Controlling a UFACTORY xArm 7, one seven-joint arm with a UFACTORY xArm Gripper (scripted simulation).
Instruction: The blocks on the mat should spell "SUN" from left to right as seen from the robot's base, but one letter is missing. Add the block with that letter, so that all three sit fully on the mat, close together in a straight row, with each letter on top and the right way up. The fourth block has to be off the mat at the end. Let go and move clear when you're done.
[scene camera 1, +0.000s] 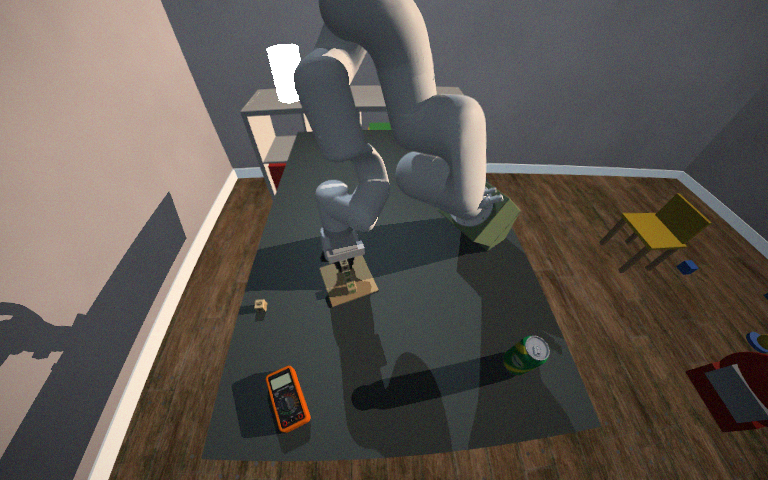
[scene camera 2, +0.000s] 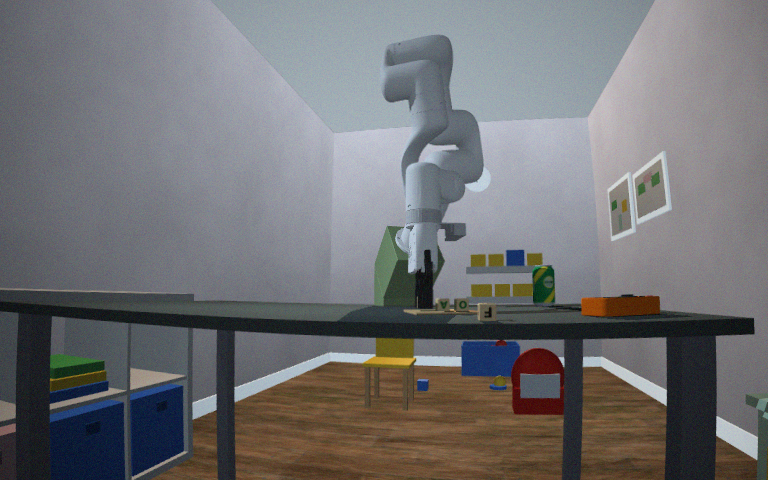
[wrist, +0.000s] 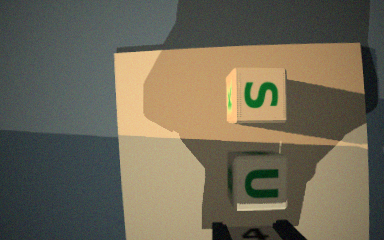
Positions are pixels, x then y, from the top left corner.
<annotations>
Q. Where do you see an orange multimeter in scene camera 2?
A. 601, 306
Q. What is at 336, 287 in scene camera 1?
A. A tan mat.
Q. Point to a tan mat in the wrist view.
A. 174, 136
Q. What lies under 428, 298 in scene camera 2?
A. My gripper.
</annotations>
